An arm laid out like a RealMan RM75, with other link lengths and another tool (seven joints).
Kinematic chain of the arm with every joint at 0, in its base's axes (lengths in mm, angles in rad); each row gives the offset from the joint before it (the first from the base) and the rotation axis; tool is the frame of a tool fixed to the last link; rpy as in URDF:
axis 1: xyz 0 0 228.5 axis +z
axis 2: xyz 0 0 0 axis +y
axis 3: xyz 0 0 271.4 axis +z
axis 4: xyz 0 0 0 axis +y
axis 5: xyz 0 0 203.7 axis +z
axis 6: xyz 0 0 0 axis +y
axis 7: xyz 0 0 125.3 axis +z
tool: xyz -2 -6 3 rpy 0.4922 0 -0.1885
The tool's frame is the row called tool.
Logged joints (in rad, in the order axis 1, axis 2, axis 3, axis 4, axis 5, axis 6, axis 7), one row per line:
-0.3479, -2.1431, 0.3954, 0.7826, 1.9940, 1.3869, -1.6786
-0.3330, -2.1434, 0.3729, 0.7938, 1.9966, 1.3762, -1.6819
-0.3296, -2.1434, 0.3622, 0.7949, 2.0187, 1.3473, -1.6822
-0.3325, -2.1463, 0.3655, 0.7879, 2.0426, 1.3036, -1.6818
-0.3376, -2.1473, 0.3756, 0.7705, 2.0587, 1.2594, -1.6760
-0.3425, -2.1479, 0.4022, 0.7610, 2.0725, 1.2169, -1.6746
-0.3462, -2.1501, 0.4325, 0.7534, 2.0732, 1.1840, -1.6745
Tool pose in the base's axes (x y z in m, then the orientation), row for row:
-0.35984, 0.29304, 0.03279, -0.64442, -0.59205, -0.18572, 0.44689
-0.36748, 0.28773, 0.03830, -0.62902, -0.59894, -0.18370, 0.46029
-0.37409, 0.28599, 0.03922, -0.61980, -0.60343, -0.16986, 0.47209
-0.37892, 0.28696, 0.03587, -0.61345, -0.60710, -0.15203, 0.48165
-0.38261, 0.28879, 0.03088, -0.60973, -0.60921, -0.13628, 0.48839
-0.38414, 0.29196, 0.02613, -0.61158, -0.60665, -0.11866, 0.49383
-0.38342, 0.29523, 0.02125, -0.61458, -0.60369, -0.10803, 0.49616
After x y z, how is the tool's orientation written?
As a quaternion, x y z w.
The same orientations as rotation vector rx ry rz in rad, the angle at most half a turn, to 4 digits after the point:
-1.5956, -1.4659, -0.4598
-1.5481, -1.4741, -0.4521
-1.5174, -1.4774, -0.4159
-1.4956, -1.4801, -0.3706
-1.4821, -1.4808, -0.3313
-1.4830, -1.4711, -0.2877
-1.4888, -1.4624, -0.2617

